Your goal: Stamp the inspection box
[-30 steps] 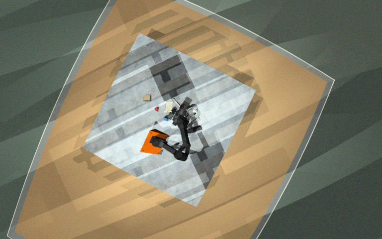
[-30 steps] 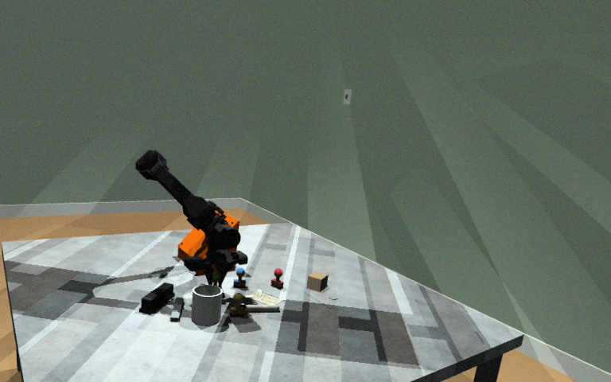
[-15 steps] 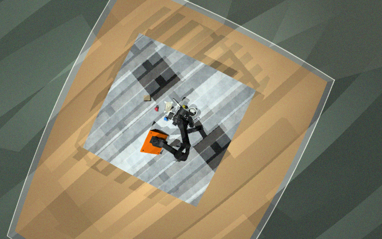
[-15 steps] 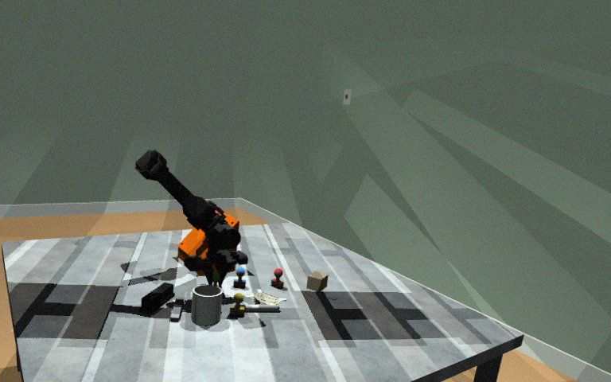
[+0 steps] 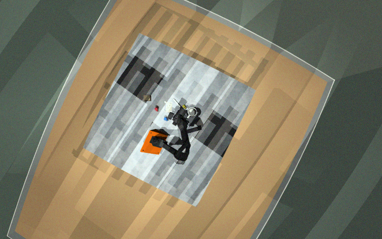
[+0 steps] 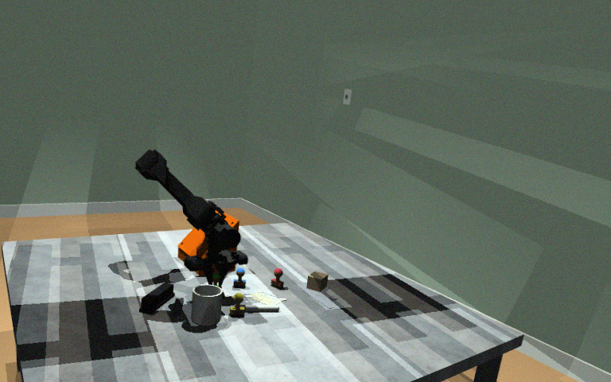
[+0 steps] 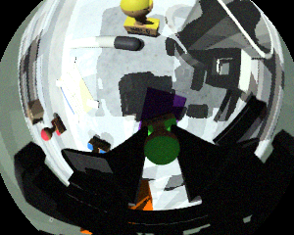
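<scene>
My gripper tip is now right at the green-knobbed stamp. Round my gripper tip: blue-knobbed stamp (11 cm to the left, 5 cm behind, 2 cm below); yellow-knobbed stamp (13 cm ahead, 2 cm below, 1 cm to the left); dark purple ink pad (3 cm below).
</scene>
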